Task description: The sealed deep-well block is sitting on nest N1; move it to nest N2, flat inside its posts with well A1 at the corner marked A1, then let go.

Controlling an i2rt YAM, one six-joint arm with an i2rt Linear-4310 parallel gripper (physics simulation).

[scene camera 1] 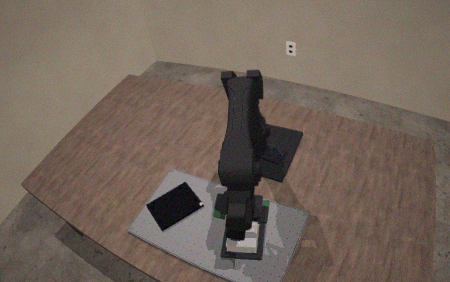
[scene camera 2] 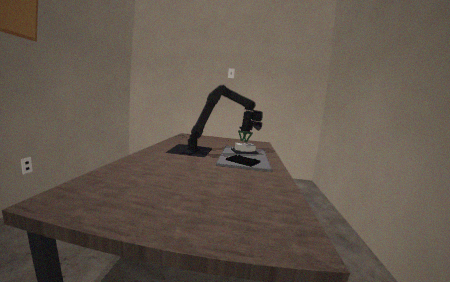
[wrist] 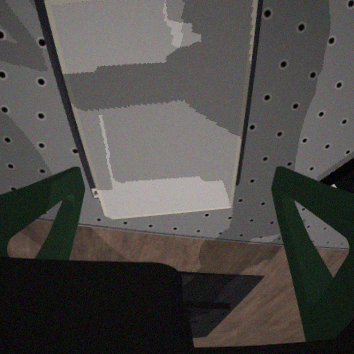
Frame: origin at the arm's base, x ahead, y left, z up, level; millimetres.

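Where they show: gripper, fingertip midpoint: (scene camera 2: 243, 141) (wrist: 177, 176); arm's base, link origin: (scene camera 1: 259, 149) (scene camera 2: 192, 150).
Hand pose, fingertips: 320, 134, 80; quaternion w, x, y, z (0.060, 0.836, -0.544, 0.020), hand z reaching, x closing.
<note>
Things, the pixels of their top centre, and the offset from my fingertips, as dx, dy, dz. "spot": a spot on its surface instead. Level surfaces: height alone.
- pale sealed block, top centre: (wrist: 162, 130) (scene camera 1: 243, 227) (scene camera 2: 245, 144) +12, +12, -18
- small white tag, surface spot: (wrist: 97, 193) spot: -41, +32, -19
- grey perforated board, top centre: (wrist: 287, 120) (scene camera 1: 215, 224) (scene camera 2: 244, 155) +27, -88, -71
- wooden table, surface height: dz -85
- black nest's edge, surface spot: (wrist: 346, 171) spot: +10, -169, -62
The pale sealed block (scene camera 1: 242, 245) (scene camera 2: 245, 147) (wrist: 160, 150) sits in a dark nest (scene camera 1: 242, 257) (wrist: 68, 100), and it looks flat and square to it. A small white tag (wrist: 95, 193) shows at one nest corner in the wrist view; its lettering cannot be read. My gripper (scene camera 1: 242, 210) (scene camera 2: 245, 140) (wrist: 177, 176) is wide open over the block, with its green fingers on either side and a gap to each side in the wrist view. The other, black nest (scene camera 1: 175, 206) (scene camera 2: 243, 160) is empty, with a white tag (scene camera 1: 201, 204) at one corner. Well A1 cannot be made out.
Both nests stand on a grey perforated board (scene camera 1: 195, 240) (scene camera 2: 265, 166) (wrist: 295, 120). The arm's black base plate (scene camera 1: 291, 150) (scene camera 2: 175, 149) lies behind the board on the wooden table (scene camera 1: 110, 135) (scene camera 2: 175, 205). The black nest's edge (wrist: 346, 171) shows at the wrist view's right.
</note>
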